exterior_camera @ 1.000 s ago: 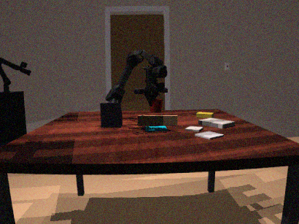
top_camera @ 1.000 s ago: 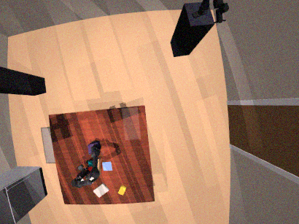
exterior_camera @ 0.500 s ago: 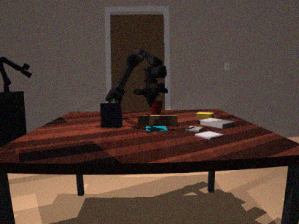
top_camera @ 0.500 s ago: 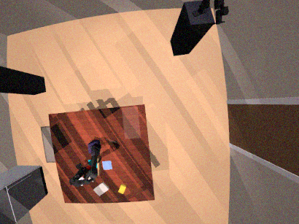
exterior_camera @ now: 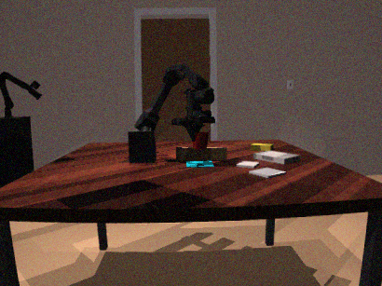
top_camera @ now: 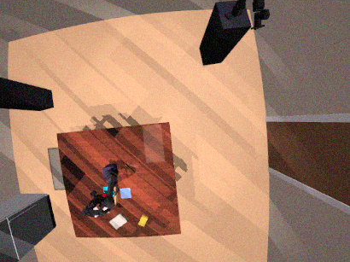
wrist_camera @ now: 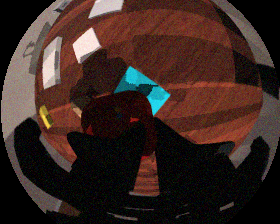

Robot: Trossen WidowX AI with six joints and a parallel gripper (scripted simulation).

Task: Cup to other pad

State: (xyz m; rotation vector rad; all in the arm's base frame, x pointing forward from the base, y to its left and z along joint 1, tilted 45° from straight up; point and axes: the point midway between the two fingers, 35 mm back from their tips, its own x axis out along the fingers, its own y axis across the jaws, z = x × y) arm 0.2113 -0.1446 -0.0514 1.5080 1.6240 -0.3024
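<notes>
My gripper tip is now 11 cm above the cyan pad, 2 cm to the right of it and 2 cm short of it. Round my gripper tip: light blue pad: 20 cm to the left, 11 cm below, 7 cm ahead; red cup: 3 cm ahead, 1 cm to the left; tan bar: 11 cm to the left, 9 cm below, 5 cm ahead.
</notes>
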